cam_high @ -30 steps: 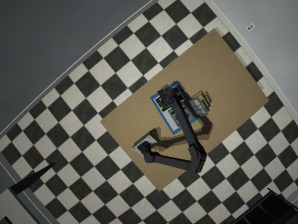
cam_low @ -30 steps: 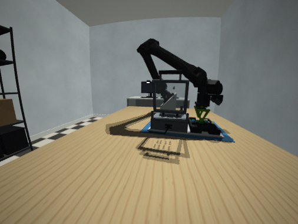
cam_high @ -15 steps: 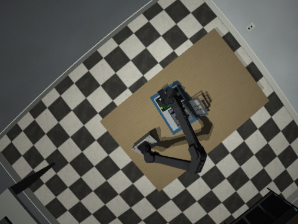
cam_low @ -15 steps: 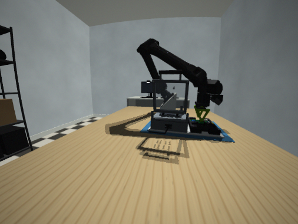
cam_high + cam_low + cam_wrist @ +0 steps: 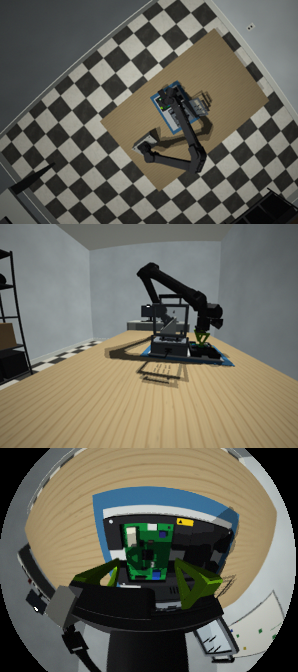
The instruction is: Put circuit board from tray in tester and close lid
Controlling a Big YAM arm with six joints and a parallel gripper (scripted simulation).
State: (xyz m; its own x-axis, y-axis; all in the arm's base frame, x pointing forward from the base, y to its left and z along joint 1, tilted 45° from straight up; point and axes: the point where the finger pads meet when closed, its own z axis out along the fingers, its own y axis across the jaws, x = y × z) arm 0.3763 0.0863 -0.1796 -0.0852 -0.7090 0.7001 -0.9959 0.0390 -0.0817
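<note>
The green circuit board is 2 cm below my hand. Also, from my hand: tester plate (17 cm to the right, 5 cm ahead, 3 cm above); then clear lid (19 cm to the right, 17 cm ahead, 14 cm above).
</note>
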